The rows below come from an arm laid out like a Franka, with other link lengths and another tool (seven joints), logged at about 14 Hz.
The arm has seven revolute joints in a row. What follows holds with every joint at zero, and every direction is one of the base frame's.
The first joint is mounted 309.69 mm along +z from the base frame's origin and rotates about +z.
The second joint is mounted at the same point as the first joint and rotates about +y.
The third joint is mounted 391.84 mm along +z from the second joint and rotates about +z.
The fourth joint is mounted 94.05 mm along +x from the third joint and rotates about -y.
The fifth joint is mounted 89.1 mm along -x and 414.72 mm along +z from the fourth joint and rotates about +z.
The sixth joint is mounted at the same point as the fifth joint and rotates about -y.
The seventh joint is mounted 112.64 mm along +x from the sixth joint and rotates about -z.
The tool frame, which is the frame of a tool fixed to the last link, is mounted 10 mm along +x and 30 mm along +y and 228.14 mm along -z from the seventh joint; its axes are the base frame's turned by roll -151.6, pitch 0 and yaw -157.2 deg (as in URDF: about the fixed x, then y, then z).
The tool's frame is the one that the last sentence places.
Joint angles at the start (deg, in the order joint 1, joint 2, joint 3, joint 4, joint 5, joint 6, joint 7):
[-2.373 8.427 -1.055 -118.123 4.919 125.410 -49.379]
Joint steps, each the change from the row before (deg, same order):
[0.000 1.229 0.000 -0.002 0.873 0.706 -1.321]
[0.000 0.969 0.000 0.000 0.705 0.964 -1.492]
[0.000 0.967 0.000 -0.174 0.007 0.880 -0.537]
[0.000 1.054 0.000 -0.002 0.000 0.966 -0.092]
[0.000 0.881 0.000 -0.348 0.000 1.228 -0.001]
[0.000 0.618 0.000 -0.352 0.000 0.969 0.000]
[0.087 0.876 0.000 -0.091 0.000 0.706 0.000]
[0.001 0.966 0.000 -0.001 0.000 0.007 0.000]
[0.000 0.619 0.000 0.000 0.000 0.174 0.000]
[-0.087 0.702 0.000 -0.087 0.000 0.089 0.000]
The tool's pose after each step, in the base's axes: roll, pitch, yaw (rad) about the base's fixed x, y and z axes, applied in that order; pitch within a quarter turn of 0, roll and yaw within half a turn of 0; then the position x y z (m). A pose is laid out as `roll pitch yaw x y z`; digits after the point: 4 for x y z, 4 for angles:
-2.6978 0.0647 -1.9809 0.6332 0.0017 0.2683
-2.6989 0.0738 -1.9640 0.6359 0.0022 0.2594
-2.7022 0.0715 -1.9563 0.6369 0.0017 0.2486
-2.7031 0.0696 -1.9561 0.6395 0.0010 0.2383
-2.7027 0.0678 -1.9578 0.6406 0.0004 0.2275
-2.7023 0.0663 -1.9592 0.6408 0.0000 0.2192
-2.7063 0.0637 -1.9589 0.6414 0.0006 0.2098
-2.7221 0.0579 -1.9598 0.6397 0.0006 0.1990
-2.7293 0.0550 -1.9605 0.6391 0.0006 0.1923
-2.7408 0.0507 -1.9627 0.6373 -0.0003 0.1840

